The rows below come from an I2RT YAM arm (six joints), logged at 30 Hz.
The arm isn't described. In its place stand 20 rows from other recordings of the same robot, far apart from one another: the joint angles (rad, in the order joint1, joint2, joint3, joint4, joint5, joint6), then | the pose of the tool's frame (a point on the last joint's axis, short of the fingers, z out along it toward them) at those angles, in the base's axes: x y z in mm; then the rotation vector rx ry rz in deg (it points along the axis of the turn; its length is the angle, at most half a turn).
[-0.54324 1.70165 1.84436 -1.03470 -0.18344 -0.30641] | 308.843 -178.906 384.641 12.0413 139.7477 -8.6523
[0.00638 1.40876 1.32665 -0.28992 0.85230 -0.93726] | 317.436 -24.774 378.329 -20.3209 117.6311 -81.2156
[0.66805 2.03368 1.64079 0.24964 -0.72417 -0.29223] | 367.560 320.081 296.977 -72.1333 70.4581 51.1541
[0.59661 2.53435 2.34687 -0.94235 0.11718 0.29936] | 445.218 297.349 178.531 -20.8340 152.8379 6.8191
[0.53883 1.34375 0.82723 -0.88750 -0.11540 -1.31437] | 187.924 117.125 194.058 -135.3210 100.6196 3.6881
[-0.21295 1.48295 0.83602 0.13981 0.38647 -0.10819] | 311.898 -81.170 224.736 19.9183 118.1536 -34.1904
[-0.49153 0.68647 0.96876 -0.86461 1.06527 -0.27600] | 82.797 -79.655 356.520 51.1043 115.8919 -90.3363
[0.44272 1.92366 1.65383 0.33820 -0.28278 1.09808] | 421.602 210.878 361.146 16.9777 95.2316 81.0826
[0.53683 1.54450 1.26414 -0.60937 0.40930 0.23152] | 292.758 157.743 284.412 -10.7431 135.2887 -8.0699
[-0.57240 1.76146 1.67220 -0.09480 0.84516 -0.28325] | 334.743 -247.376 392.771 52.2558 95.1577 -76.6692
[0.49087 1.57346 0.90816 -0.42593 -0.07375 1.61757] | 264.235 144.210 176.317 87.2550 140.9431 38.2583
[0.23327 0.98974 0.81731 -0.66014 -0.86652 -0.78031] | 180.588 70.793 279.464 -77.9847 95.6793 41.4188
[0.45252 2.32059 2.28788 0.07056 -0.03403 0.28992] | 499.726 244.298 362.806 -8.8612 89.2402 35.2031
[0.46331 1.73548 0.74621 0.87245 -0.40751 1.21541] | 310.333 170.808 189.725 21.6071 109.8099 88.0571
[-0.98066 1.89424 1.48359 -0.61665 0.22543 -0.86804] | 220.821 -344.005 227.983 14.4475 164.0519 -47.8347
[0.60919 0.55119 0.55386 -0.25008 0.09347 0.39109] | 121.676 80.844 285.610 -7.7418 106.3884 35.4380
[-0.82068 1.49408 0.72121 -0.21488 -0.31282 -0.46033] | 196.476 -194.783 158.572 18.9291 141.6029 -7.5464
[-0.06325 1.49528 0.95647 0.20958 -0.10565 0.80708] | 344.230 -18.040 267.164 43.1103 102.7169 34.4108
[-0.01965 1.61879 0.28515 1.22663 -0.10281 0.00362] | 257.354 -1.403 141.466 -3.3208 96.0720 4.2491
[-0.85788 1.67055 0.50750 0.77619 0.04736 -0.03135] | 194.930 -228.030 133.733 47.9438 104.7631 -35.7796
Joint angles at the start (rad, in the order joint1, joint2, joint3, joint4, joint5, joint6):
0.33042 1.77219 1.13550 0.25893 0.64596 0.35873
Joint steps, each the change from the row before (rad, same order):
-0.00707 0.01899 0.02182 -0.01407 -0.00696 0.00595
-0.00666 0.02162 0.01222 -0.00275 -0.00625 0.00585
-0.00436 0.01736 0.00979 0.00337 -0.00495 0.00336
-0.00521 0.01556 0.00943 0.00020 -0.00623 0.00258
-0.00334 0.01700 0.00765 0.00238 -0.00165 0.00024
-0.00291 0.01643 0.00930 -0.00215 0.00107 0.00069
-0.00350 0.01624 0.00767 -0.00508 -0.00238 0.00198
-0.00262 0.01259 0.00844 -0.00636 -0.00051 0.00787
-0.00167 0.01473 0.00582 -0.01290 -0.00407 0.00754
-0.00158 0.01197 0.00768 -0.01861 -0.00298 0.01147
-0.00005 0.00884 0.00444 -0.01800 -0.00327 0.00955
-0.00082 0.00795 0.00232 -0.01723 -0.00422 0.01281
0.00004 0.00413 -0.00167 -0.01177 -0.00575 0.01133
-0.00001 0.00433 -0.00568 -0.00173 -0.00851 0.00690
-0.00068 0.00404 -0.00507 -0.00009 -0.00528 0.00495
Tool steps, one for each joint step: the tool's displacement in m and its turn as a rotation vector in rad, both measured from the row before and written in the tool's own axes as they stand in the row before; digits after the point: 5 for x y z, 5 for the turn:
-0.00002 0.00091 0.00556 0.00337 0.01004 0.00133
0.00306 0.00022 0.00602 0.00396 0.01058 0.00070
0.00206 0.00064 0.00464 0.00073 0.00444 0.00227
0.00181 0.00013 0.00447 0.00086 0.00613 0.00079
0.00289 0.00042 0.00436 0.00368 0.00548 -0.00272
0.00263 0.00048 0.00415 0.00650 0.00629 -0.00373
0.00338 0.00005 0.00425 0.00516 0.01083 -0.00475
0.00203 0.00026 0.00329 0.00517 0.00786 0.00270
0.00446 0.00009 0.00352 0.00457 0.01784 -0.00445
0.00337 0.00004 0.00293 0.00601 0.01826 -0.00109
0.00344 0.00008 0.00192 0.00439 0.01814 -0.00325
0.00362 -0.00044 0.00193 0.00459 0.01880 0.00014
0.00319 -0.00049 0.00095 0.00085 0.01557 0.00138
0.00364 -0.00056 0.00109 -0.00350 0.01244 0.00034
0.00303 -0.00076 0.00118 -0.00083 0.00913 0.00017

